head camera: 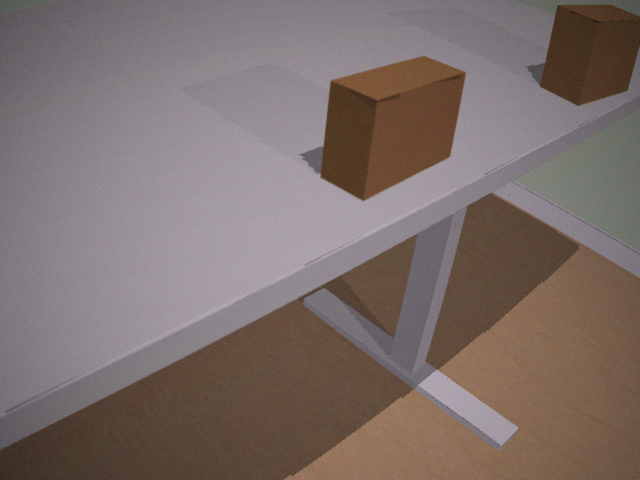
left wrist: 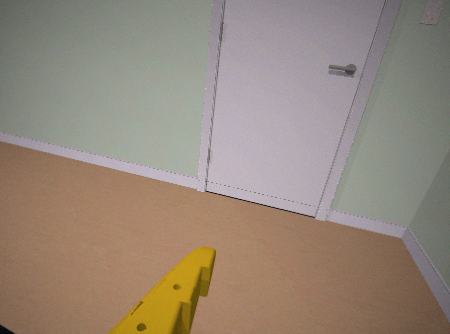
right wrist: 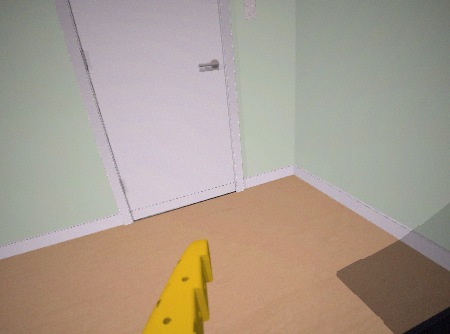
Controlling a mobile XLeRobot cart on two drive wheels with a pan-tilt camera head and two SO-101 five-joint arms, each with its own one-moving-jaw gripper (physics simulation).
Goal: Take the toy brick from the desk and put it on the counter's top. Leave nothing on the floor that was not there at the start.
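Observation:
A grey-white desk [head camera: 155,206] fills much of the head view, seen from above its long edge. The toy brick does not show in any view, and neither does the counter. My left gripper [left wrist: 215,260] is fully open: one notched yellow jaw shows at the bottom of the left wrist view, over the floor. My right gripper [right wrist: 212,255] is fully open too, with one notched yellow jaw at the bottom of the right wrist view. Both point across the floor towards a door, and no object shows at either jaw.
Two brown boxes [head camera: 408,134] [head camera: 589,56] stand upright on the desk near its edge. A desk leg [head camera: 429,289] with a long foot [head camera: 470,408] stands below. A white door [left wrist: 290,100] [right wrist: 160,100] is set in the green wall. Shadow lies on the floor beneath the desk.

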